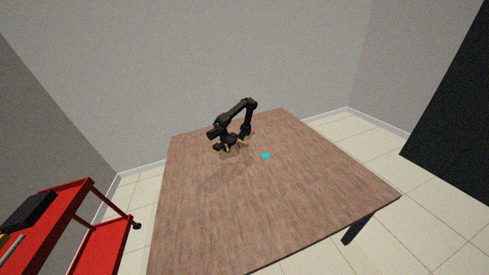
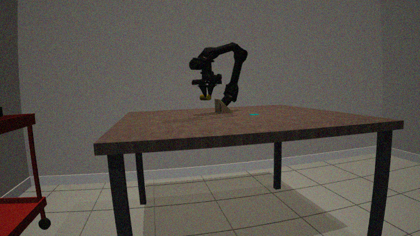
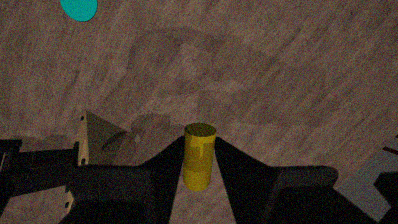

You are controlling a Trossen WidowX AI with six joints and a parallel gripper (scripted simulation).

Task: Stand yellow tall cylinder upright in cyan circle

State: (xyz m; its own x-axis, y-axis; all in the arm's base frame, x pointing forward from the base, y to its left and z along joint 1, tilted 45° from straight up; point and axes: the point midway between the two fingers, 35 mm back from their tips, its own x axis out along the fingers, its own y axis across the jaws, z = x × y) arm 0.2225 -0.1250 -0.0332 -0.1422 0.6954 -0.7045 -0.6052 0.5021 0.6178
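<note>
Now: gripper tip 20 mm short of the cyan circle, 270 mm to the right of it and 110 mm above it. Round my gripper tip: yellow cylinder (20 mm behind, 10 mm to the right).
</note>
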